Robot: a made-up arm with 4 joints.
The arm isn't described. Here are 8 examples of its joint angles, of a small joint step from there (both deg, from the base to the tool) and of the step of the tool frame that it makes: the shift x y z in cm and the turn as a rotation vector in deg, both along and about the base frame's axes.
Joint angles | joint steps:
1: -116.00 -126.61 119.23 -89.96 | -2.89 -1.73 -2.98 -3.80
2: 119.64 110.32 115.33 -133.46 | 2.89 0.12 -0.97 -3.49
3: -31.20 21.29 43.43 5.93 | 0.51 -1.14 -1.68 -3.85
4: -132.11 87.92 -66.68 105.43 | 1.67 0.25 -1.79 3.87
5: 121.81 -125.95 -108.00 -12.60 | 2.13 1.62 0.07 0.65
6: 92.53 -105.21 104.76 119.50 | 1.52 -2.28 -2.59 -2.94
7: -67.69 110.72 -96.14 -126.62 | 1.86 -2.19 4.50 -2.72
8: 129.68 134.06 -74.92 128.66 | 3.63 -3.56 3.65 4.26
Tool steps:
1: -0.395 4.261 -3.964 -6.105 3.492 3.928
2: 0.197 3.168 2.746 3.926 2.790 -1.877
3: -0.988 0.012 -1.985 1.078 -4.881 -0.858
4: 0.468 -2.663 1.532 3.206 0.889 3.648
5: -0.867 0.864 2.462 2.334 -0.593 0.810
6: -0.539 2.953 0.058 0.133 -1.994 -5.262
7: -0.003 -0.026 -3.122 3.544 4.045 1.165
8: 0.758 3.628 4.021 6.997 3.662 -6.959
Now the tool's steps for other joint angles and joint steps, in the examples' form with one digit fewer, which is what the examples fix.
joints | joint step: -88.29 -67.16 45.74 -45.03 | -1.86 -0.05 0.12 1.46
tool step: -0.40 0.72 1.47 -2.84 0.30 -0.99
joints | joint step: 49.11 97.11 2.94 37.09 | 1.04 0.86 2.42 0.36
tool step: 0.69 0.77 -1.18 1.71 -1.22 2.20
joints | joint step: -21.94 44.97 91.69 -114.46 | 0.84 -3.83 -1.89 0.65
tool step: 0.83 0.54 -2.23 2.22 -3.43 -0.04
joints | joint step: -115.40 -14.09 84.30 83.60 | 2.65 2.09 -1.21 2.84
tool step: 1.82 -0.84 1.52 3.76 -1.48 -4.72
